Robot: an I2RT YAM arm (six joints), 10 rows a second.
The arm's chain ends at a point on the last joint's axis. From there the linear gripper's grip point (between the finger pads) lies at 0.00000 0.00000 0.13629 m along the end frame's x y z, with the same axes.
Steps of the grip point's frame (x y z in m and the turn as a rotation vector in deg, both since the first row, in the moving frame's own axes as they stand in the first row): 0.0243 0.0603 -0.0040 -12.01 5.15 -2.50; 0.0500 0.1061 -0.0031 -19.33 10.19 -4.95; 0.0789 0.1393 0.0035 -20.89 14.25 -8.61; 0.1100 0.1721 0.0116 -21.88 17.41 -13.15; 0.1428 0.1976 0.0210 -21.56 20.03 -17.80; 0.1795 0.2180 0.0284 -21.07 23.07 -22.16; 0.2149 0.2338 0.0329 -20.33 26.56 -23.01; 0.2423 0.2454 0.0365 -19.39 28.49 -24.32; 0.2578 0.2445 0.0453 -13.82 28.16 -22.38; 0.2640 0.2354 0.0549 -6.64 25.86 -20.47; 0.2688 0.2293 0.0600 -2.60 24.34 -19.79; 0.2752 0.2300 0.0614 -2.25 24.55 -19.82
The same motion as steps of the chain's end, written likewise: 0.0115 0.0323 -0.0005 -12.01 5.15 -2.50; 0.0244 0.0623 0.0067 -19.33 10.19 -4.95; 0.0426 0.0939 0.0165 -20.89 14.25 -8.61; 0.0647 0.1272 0.0274 -21.88 17.41 -13.15; 0.0902 0.1565 0.0384 -21.56 20.03 -17.80; 0.1193 0.1818 0.0479 -21.07 23.07 -22.16; 0.1476 0.2016 0.0552 -20.33 26.56 -23.01; 0.1711 0.2171 0.0601 -19.39 28.49 -24.32; 0.1896 0.2266 0.0650 -13.82 28.16 -22.38; 0.2032 0.2312 0.0693 -6.64 25.86 -20.47; 0.2127 0.2332 0.0721 -2.60 24.34 -19.79; 0.2188 0.2348 0.0737 -2.25 24.55 -19.82
